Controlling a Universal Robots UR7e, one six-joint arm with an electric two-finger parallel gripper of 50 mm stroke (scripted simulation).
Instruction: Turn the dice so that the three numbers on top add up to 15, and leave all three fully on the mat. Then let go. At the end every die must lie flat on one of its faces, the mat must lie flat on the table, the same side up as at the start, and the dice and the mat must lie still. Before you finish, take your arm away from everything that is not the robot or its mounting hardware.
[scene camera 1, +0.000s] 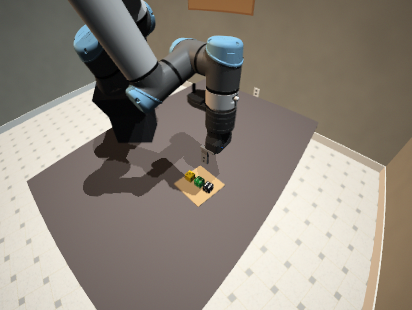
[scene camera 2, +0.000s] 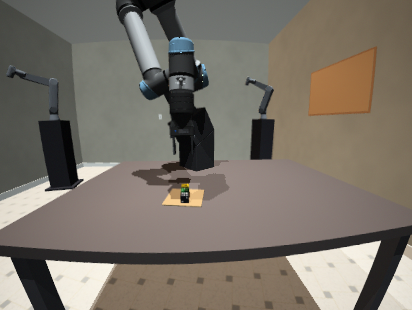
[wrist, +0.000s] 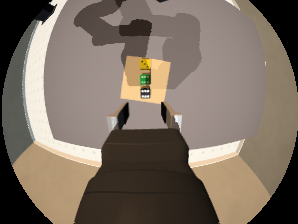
Scene:
my gripper: scene camera 1; scene camera 2; wrist 144, 108
same spot on my gripper: (scene camera 2: 181, 125) = (scene camera 1: 225, 139)

